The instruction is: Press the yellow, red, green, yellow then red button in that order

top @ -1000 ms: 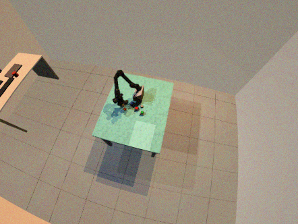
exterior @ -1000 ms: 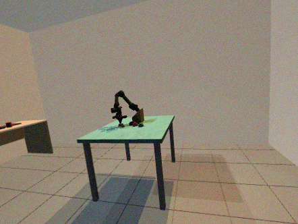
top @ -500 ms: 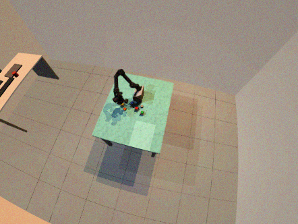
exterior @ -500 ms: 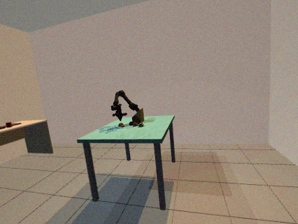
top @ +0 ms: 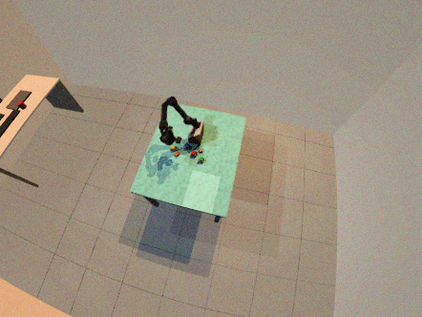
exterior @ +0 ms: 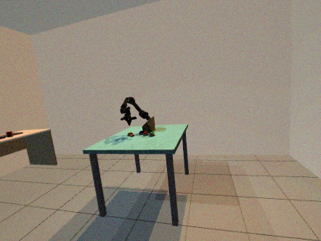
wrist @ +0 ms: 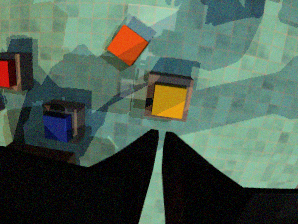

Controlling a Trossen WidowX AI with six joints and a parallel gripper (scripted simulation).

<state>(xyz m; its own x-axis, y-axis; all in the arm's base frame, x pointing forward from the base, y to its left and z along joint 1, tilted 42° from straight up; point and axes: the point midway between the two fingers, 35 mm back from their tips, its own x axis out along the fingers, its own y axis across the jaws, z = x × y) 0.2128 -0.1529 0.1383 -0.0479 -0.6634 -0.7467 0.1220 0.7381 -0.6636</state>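
Right now the red button is 30 mm ahead of my gripper tip, 200 mm to the left of it and 90 mm below it. Round my gripper tip: green button (80 mm ahead, 280 mm to the left, 90 mm below); yellow button (10 mm to the right, 90 mm below); orange block (50 mm ahead, 40 mm to the left, 110 mm below).
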